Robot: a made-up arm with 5 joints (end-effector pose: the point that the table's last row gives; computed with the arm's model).
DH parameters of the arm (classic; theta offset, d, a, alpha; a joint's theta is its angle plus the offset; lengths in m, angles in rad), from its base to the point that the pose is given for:
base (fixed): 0 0 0.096 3.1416
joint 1: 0 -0.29 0.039 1.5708
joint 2: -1.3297 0 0.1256 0
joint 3: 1.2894 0 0.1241 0
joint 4: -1.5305 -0.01 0 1.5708
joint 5: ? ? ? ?
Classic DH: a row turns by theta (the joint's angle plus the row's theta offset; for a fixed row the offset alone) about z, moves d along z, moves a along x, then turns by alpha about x.
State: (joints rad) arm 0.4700 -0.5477 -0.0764 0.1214 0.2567
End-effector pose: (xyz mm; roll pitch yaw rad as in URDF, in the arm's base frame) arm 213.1 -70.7 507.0 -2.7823 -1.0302 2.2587
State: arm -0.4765 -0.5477 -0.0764 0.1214 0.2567
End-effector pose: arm 221.9 53.7 507.0 -2.7823 -1.0302 -3.0779
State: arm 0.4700 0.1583 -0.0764 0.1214 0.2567
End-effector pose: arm 317.9 -123.9 391.9 -0.7862 -1.2810 0.3375
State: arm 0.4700 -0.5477 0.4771 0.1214 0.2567
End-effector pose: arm 240.7 -84.7 421.3 -1.3294 -1.3568 0.8647
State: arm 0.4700 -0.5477 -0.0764 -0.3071 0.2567
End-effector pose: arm 202.4 -65.3 520.8 -2.9892 -0.6237 2.4144
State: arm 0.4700 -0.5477 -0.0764 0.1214 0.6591
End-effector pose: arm 213.1 -70.7 507.0 -2.3354 -0.8010 1.7039
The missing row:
joint 5: -0.0487 -0.043 0 0
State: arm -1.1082 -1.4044 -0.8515 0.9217 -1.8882
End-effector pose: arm 38.6 -137.4 474.4 2.9202 0.0840 -0.1058
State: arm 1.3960 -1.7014 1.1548 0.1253 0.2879
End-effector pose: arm 96.0 -57.6 390.2 -2.6553 -1.0899 1.2079
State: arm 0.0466 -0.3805 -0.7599 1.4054 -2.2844
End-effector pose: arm 205.7 -15.1 517.9 1.2118 0.7295 -1.8624
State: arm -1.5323 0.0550 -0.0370 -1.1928 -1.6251
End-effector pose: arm 114.3 215.8 452.6 2.7475 0.0397 0.0566
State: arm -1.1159 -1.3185 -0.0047 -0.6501 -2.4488
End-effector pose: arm 77.3 -60.9 510.5 -2.8913 -0.3186 0.4314
